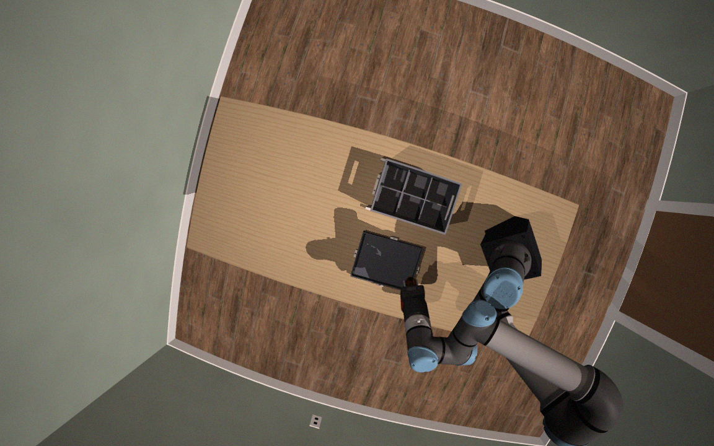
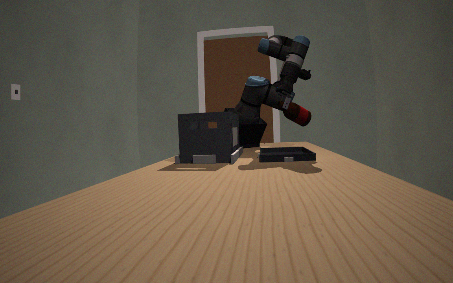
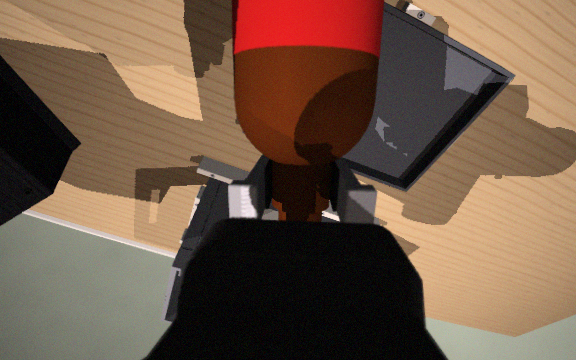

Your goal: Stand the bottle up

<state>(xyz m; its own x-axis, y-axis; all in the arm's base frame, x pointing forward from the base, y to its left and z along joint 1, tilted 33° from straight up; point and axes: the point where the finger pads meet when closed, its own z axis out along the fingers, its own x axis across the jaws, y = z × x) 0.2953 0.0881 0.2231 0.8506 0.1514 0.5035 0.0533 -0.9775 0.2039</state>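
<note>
Right now the bottle is 10 mm behind my hand, 40 mm to the left of it and 30 mm below it. Round my hand: dark crate 50 mm ahead, 300 mm to the right, 120 mm below; then dark tray 80 mm ahead, 20 mm to the right, 190 mm below.
</note>
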